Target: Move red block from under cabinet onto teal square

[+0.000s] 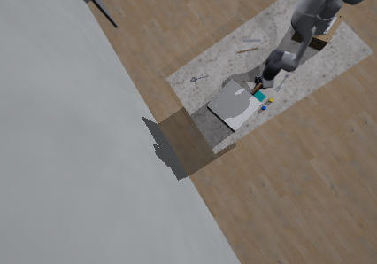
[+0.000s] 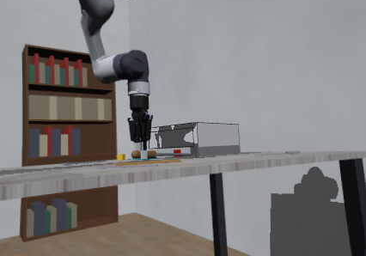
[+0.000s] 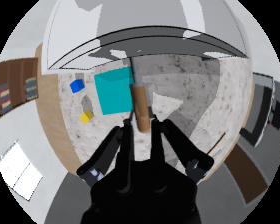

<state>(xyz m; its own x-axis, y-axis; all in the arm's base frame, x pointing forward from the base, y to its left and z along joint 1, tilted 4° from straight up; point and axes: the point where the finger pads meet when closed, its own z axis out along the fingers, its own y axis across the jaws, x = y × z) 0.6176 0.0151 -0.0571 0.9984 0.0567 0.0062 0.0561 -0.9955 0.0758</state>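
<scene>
Now: hand 6 cm short of the teal square, 5 cm to the right of it and 4 cm above it. Also, from my hand: hooked tool 14 cm ahead, 4 cm to the left, 2 cm below; yellow block 15 cm to the left, 2 cm below, 1 cm ahead; blue block 16 cm to the left, 9 cm ahead, 2 cm below.
</scene>
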